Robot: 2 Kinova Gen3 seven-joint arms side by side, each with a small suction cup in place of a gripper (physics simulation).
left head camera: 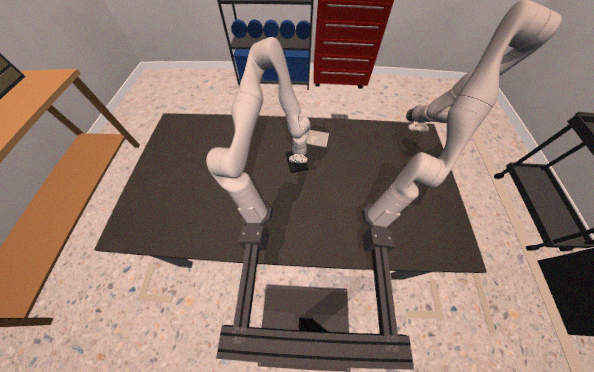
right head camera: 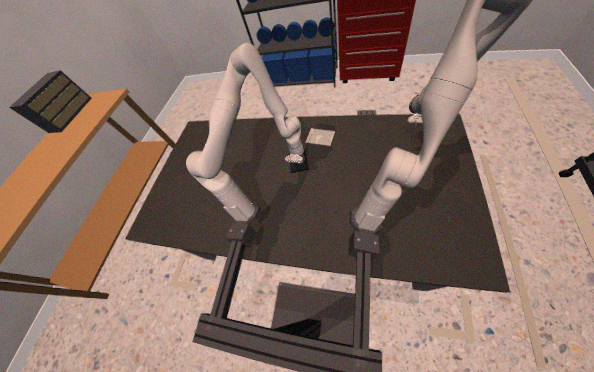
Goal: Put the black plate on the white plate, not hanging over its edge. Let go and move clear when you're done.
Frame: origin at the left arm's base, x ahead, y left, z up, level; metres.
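Where they show: left arm's base, origin of its link: [left head camera: 256,213] [right head camera: 245,211]; right arm's base, origin of its link: [left head camera: 377,216] [right head camera: 366,218].
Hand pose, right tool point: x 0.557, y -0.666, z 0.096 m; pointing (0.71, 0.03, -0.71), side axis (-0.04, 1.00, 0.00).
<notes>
Things, the pixels of their top centre, and the offset from my right tool point. Level surfaces: height alone.
- black plate, centre of its top: [right head camera: 298,159] [left head camera: 296,159] 0.236 m down, 0.163 m back, 0.545 m left
- white plate, centre of its top: [right head camera: 320,136] [left head camera: 315,137] 0.246 m down, 0.023 m ahead, 0.452 m left
- dark table, height of its surface: 0.252 m down
The black plate [left head camera: 299,168] [right head camera: 300,168] lies near the middle of the dark table, partly hidden under the left wrist. The white plate [left head camera: 320,139] [right head camera: 325,137] lies flat behind it and a little to the right, apart from it; the left forearm covers part of its left side in the left head view. My left gripper [left head camera: 298,159] [right head camera: 294,159] is right at the black plate's top face; whether its cup touches or holds the plate is hidden. My right gripper [left head camera: 418,127] [right head camera: 414,118] is raised at the back right, holding nothing, away from both plates.
The dark table [left head camera: 200,220] [right head camera: 200,220] carries both plates. Behind it stand a rack with blue bins and a red drawer cabinet [left head camera: 347,45] [right head camera: 374,42]. A wooden bench [left head camera: 65,200] [right head camera: 110,200] stands at the left. A black cart shows at the right.
</notes>
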